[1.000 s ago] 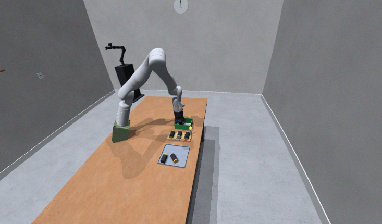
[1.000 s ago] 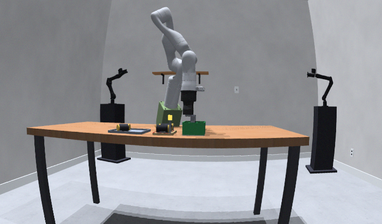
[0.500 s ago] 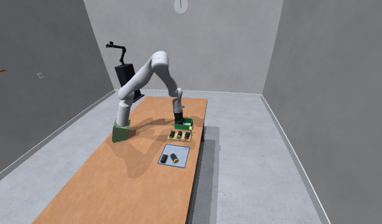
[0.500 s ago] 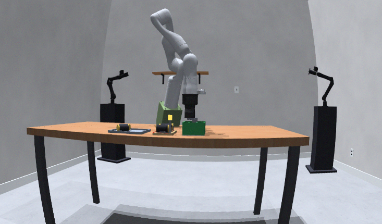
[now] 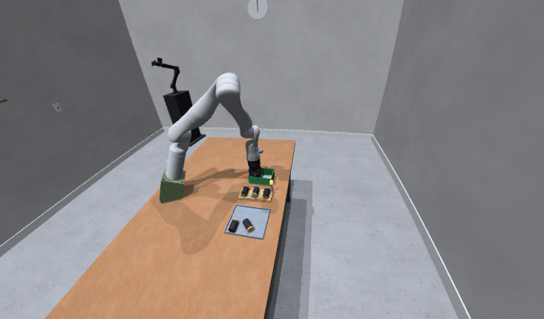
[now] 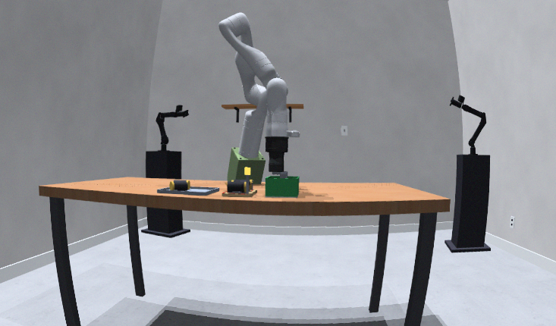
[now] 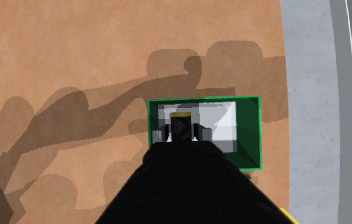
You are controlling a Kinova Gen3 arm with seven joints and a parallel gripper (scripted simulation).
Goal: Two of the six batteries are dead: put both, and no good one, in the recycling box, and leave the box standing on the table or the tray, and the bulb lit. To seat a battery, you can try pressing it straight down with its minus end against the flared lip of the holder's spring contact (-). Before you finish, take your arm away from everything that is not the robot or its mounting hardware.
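Right now my hand is 30 mm short of the green recycling box, 10 mm to the right of it and 10 mm above it. Round my hand: grey tray 310 mm to the right, 100 mm ahead, 20 mm below.
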